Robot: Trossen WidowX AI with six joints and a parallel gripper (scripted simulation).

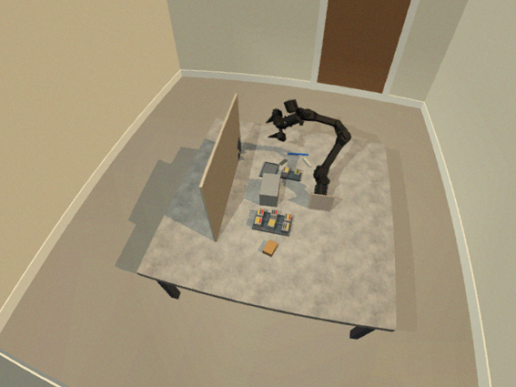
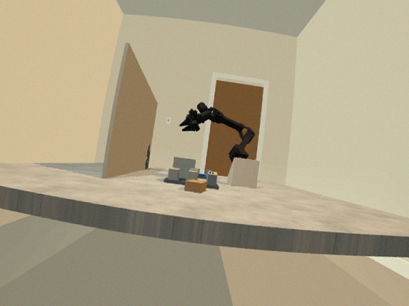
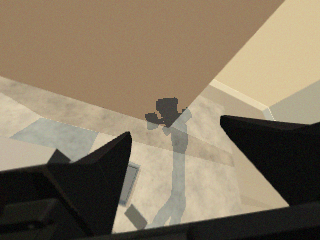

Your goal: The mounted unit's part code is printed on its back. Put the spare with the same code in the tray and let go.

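Right now my gripper tip is 150 mm past the grey spare, 380 mm to the right of it and 240 mm above it. The rest, counted from my gripper tip: dock (170 mm behind, 50 mm to the left, 280 mm below); then tall tan panel (150 mm ahead, 270 mm to the left, 60 mm below); then grey tray (40 mm behind, 50 mm to the left, 280 mm below).
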